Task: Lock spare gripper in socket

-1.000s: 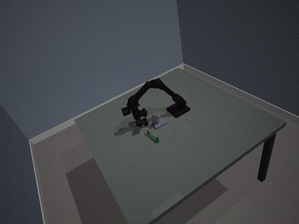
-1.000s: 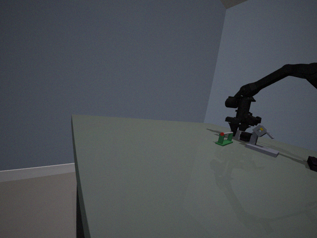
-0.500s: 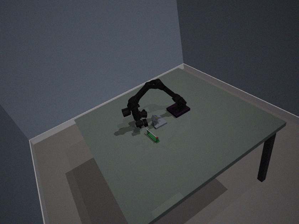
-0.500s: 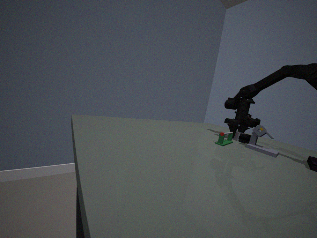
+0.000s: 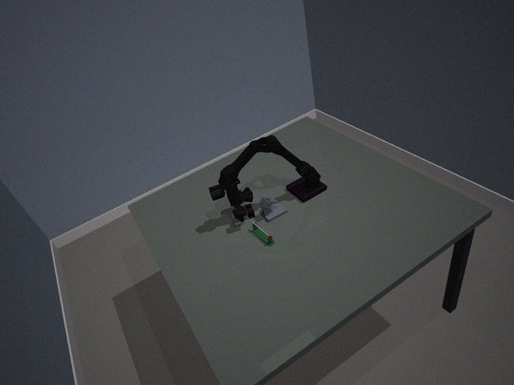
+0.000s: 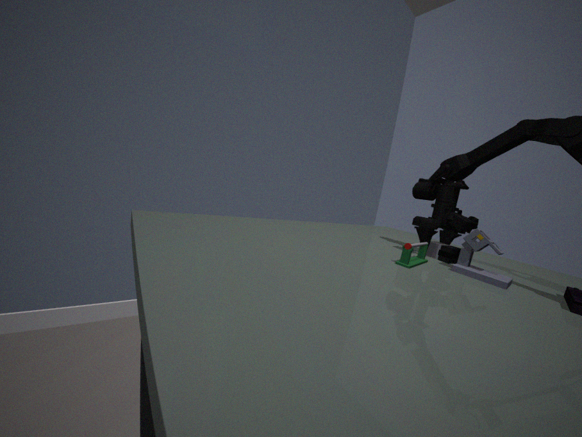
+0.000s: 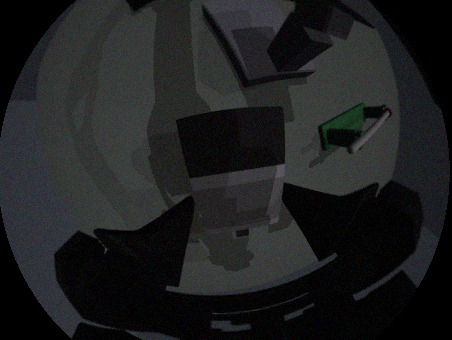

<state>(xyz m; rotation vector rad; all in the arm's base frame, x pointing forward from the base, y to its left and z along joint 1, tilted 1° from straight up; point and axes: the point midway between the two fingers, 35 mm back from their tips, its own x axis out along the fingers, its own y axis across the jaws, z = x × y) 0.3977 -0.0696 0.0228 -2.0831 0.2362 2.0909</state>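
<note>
The spare gripper lies 10 mm behind my gripper tip and 10 mm above it. The rest, counted from my gripper tip: green cradle: 20 mm behind, 190 mm to the left, 10 mm above; grey mount: 130 mm behind, 90 mm to the left, 40 mm above.
</note>
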